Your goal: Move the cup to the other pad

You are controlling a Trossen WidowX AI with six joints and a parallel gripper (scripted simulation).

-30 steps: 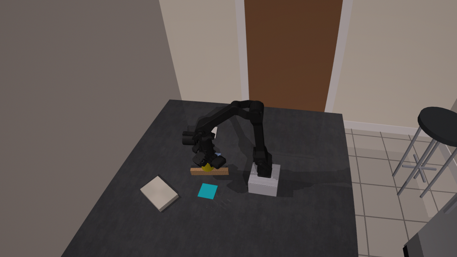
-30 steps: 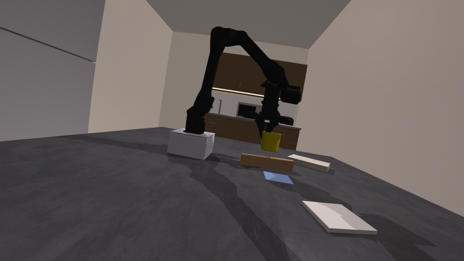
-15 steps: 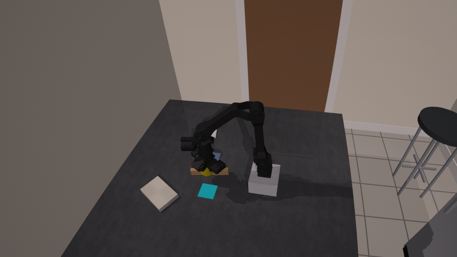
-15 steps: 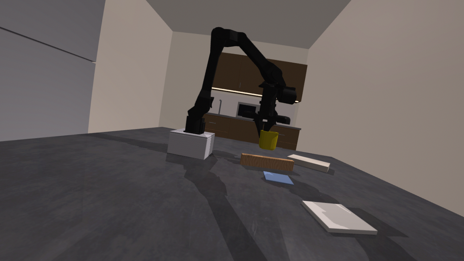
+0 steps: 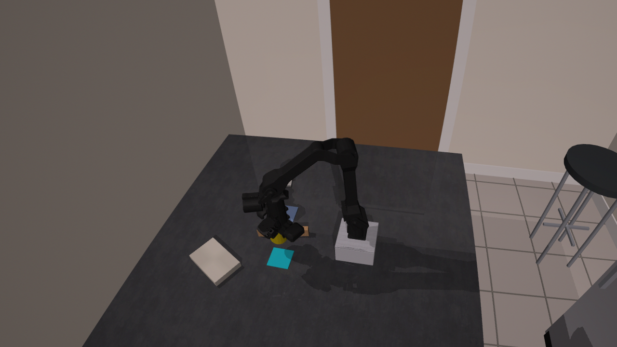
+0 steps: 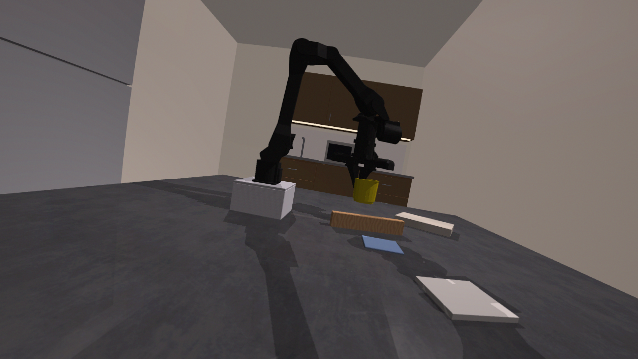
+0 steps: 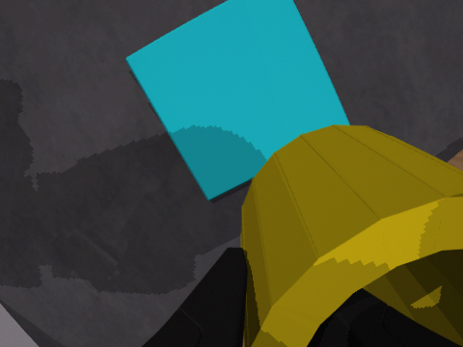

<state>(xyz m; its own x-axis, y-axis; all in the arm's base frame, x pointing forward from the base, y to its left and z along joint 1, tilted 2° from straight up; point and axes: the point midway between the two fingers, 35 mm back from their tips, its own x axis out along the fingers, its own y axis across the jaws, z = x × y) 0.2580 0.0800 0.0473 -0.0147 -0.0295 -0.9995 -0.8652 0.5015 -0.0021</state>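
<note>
Now: the teal pad 20 mm ahead of my gripper tip, 30 mm to the left of it and 110 mm below it. Also, from my gripper tip: pale blue pad (60 mm ahead, 190 mm to the right, 110 mm below); then wooden bar (40 mm ahead, 80 mm to the right, 90 mm below); then yellow cup (20 mm ahead, 20 mm to the right).
</note>
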